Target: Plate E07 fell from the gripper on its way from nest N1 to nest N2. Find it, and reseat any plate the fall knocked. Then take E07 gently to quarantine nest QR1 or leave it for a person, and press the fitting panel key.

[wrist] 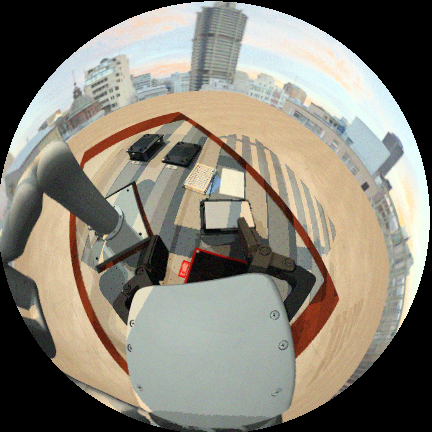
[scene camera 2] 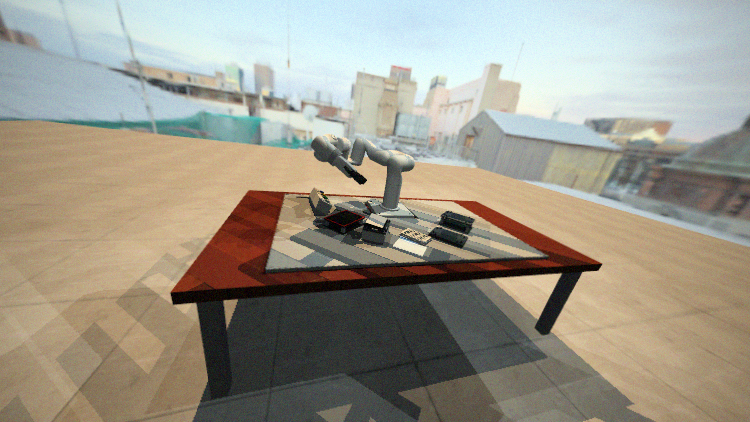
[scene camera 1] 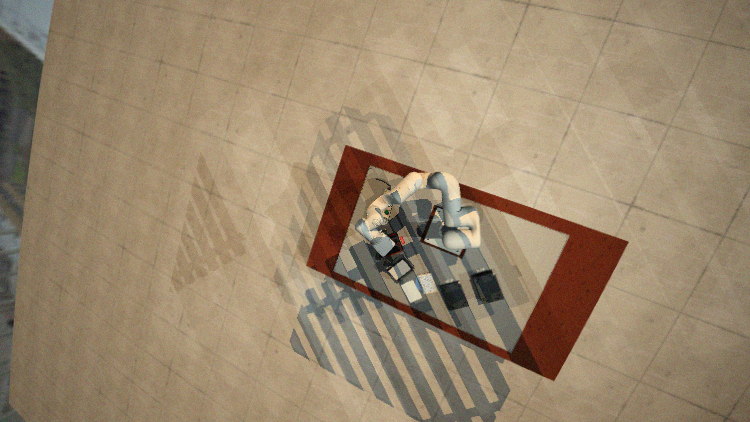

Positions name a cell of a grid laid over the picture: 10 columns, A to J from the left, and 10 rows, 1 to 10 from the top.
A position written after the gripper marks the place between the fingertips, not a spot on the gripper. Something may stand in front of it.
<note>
The gripper (wrist: E6) is open, with nothing in its grasp. Further things: a grey perforated mat (wrist: D5).
</note>
